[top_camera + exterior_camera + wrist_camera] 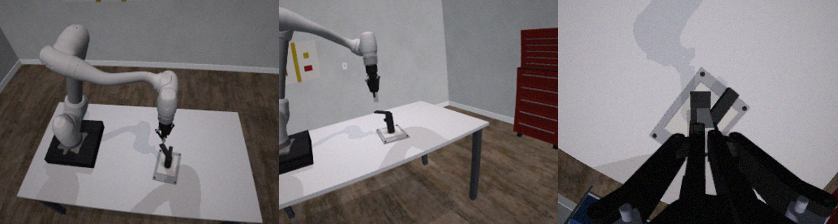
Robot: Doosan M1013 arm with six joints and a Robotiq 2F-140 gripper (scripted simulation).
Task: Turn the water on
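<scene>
Right now the lever is 10 cm below my hand, 3 cm to the right of it and 2 cm ahead of it. From my hand the other things lie so: tap: 16 cm below, 5 cm to the right, 4 cm ahead.
</scene>
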